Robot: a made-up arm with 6 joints. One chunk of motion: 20 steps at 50 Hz.
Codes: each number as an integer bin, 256 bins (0 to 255) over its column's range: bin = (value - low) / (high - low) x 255, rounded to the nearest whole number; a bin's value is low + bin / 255 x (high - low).
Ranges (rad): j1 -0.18..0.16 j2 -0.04..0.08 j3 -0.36..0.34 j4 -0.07..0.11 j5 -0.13..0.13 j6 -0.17..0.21
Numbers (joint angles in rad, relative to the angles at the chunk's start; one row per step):
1: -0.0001 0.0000 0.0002 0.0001 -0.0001 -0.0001
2: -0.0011 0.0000 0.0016 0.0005 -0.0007 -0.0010
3: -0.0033 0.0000 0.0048 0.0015 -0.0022 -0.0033
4: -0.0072 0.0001 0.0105 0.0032 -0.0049 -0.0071
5: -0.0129 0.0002 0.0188 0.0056 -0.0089 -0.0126
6: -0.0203 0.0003 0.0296 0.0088 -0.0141 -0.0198
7: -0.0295 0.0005 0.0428 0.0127 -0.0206 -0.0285
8: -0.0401 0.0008 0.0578 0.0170 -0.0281 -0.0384
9: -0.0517 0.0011 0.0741 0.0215 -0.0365 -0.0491
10: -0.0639 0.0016 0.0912 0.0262 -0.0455 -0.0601
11: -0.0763 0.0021 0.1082 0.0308 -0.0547 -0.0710
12: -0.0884 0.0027 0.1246 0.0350 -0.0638 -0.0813
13: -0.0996 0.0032 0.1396 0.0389 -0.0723 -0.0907
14: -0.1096 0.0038 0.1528 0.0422 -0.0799 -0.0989
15: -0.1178 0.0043 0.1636 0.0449 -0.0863 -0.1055
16: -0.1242 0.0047 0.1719 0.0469 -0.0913 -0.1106
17: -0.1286 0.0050 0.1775 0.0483 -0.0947 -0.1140
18: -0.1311 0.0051 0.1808 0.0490 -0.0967 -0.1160
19: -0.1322 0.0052 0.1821 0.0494 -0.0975 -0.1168
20: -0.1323 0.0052 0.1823 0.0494 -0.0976 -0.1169
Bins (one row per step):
1: 135 85 131 99 127 114
2: 134 85 132 100 127 113
3: 133 85 133 101 125 112
4: 130 85 135 104 123 109
5: 125 85 138 107 119 106
6: 120 86 142 112 114 101
7: 113 86 147 117 107 95
8: 105 87 152 123 100 88
9: 96 87 158 130 92 81
10: 87 88 164 136 83 74
11: 78 89 171 143 74 66
12: 69 91 177 149 65 60
13: 60 92 182 154 57 53
14: 53 93 187 159 49 48
15: 47 94 191 163 43 43
16: 42 95 194 166 38 40
17: 39 96 196 168 35 38
18: 37 96 197 169 33 36
19: 36 96 197 169 32 36
20: 36 96 198 169 32 36

